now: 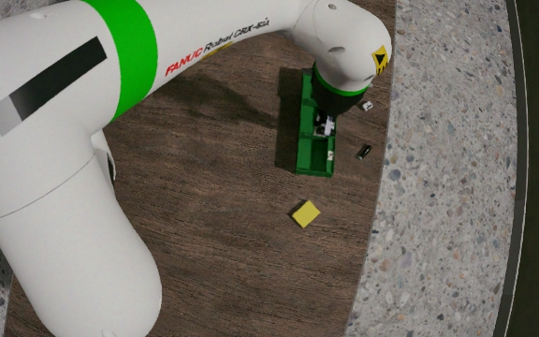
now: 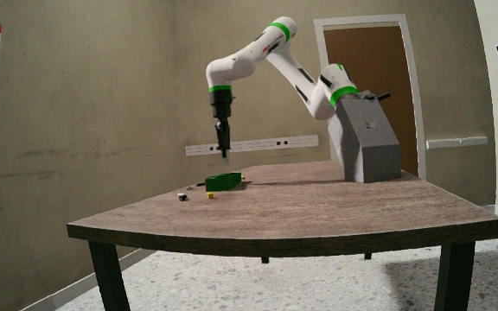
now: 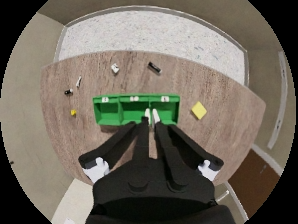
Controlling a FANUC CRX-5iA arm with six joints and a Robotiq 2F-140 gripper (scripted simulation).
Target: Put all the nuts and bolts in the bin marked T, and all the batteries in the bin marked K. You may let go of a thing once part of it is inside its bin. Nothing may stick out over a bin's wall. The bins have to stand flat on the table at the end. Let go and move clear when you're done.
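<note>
Now: hand 1 cm past the green bins, 4 cm to the right of it and 9 cm above it. From my hand the other things lie so: pale bolt 6 cm ahead, 27 cm to the left, 10 cm below; then yellow cube 6 cm behind, 31 cm to the left, 10 cm below; then white nut 11 cm ahead, 12 cm to the left, 10 cm below.
</note>
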